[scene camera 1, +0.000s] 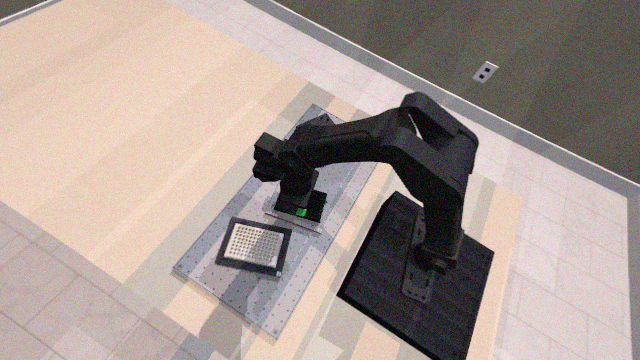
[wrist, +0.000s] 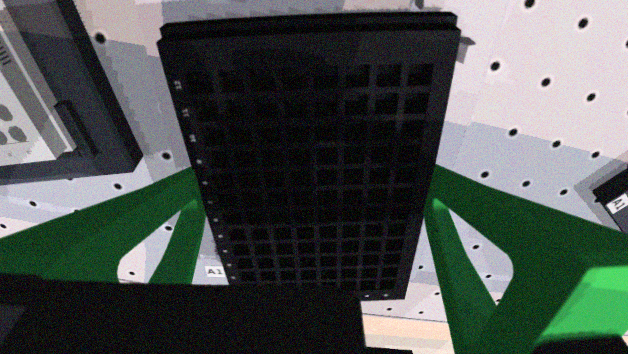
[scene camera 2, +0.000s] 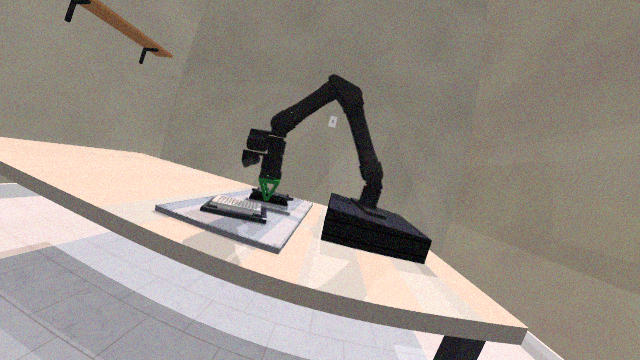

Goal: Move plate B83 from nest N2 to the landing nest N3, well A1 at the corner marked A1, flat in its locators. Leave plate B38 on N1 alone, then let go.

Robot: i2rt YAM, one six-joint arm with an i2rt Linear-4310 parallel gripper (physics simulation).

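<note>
My gripper (scene camera 1: 301,211) (scene camera 2: 268,190) (wrist: 314,177), with green fingers, is shut on the long sides of the black well plate B83 (scene camera 1: 314,202) (scene camera 2: 273,196) (wrist: 307,154). The plate hangs level, just over the silver nest N2 (scene camera 1: 291,222) (scene camera 2: 278,208), whose A1 label shows beside the plate's near left corner in the wrist view. The white plate B38 (scene camera 1: 253,244) (scene camera 2: 236,203) (wrist: 19,145) lies in the dark nest N1 (scene camera 1: 222,253) (wrist: 102,114) at the left. A dark nest N3 (scene camera 1: 324,120) with an A1 label (wrist: 615,203) sits at the far end, mostly hidden by the arm.
All nests stand on a grey perforated board (scene camera 1: 250,295) (scene camera 2: 268,235) (wrist: 527,109) on the wooden table. The arm's black base (scene camera 1: 380,277) (scene camera 2: 376,228) stands to the right of the board. The table's front edge (scene camera 2: 223,268) curves past.
</note>
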